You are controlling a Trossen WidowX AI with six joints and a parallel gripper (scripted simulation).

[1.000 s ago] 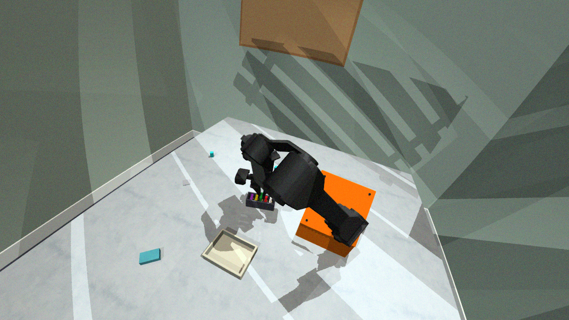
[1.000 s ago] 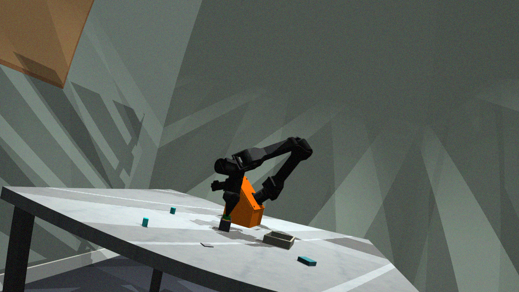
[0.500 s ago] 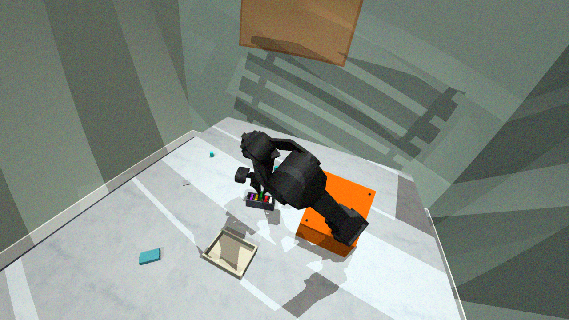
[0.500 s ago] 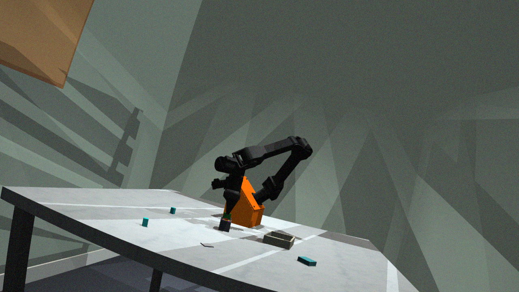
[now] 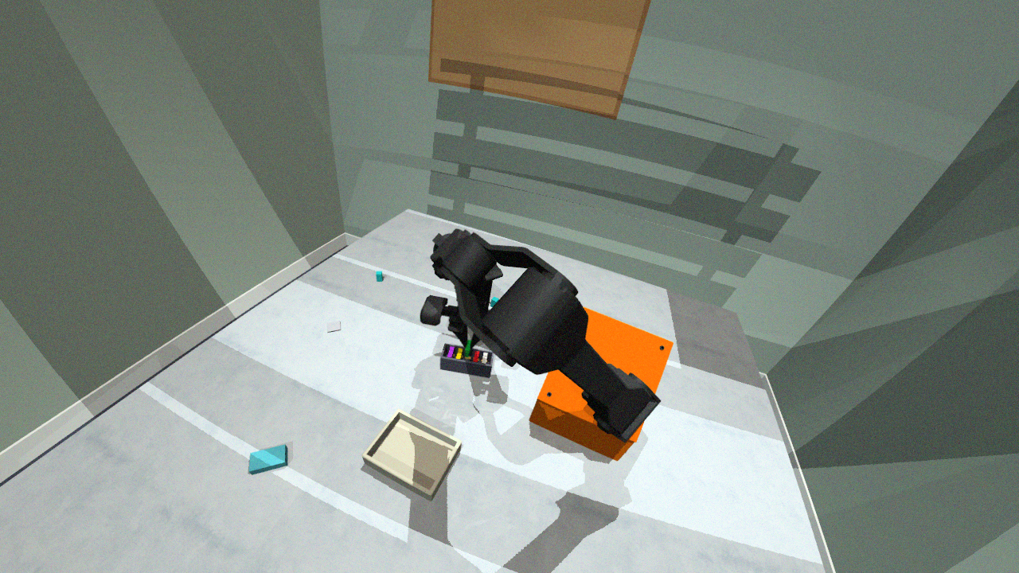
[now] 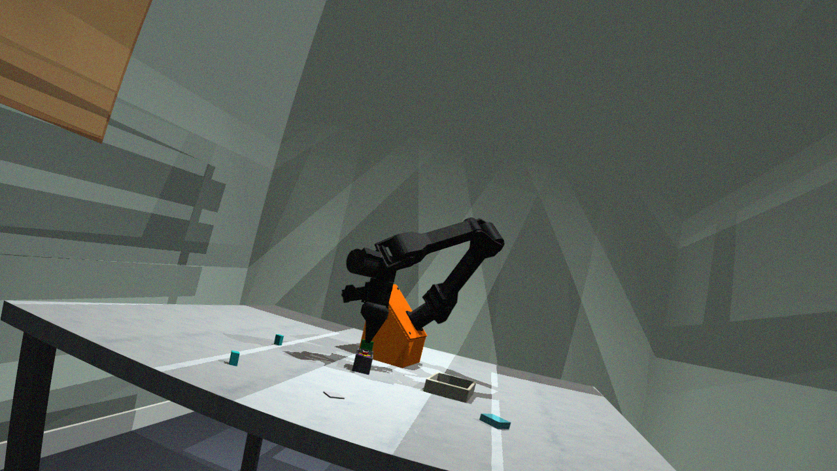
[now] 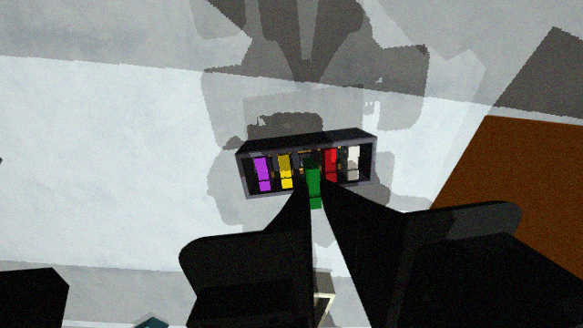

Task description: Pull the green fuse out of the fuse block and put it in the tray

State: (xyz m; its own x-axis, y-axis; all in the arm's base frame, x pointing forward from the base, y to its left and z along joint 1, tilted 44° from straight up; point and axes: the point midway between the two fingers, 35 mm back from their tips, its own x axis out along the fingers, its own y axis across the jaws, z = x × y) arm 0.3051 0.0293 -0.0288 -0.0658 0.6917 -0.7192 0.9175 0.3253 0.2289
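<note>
My gripper tip is 220 mm to the right of the beige tray, 60 mm above it and 40 mm past it. Round my gripper tip: small grey tile 320 mm ahead, 90 mm to the left, 70 mm below; then green fuse 10 mm below; then flat teal block 370 mm to the left, 150 mm ahead, 60 mm below.
</note>
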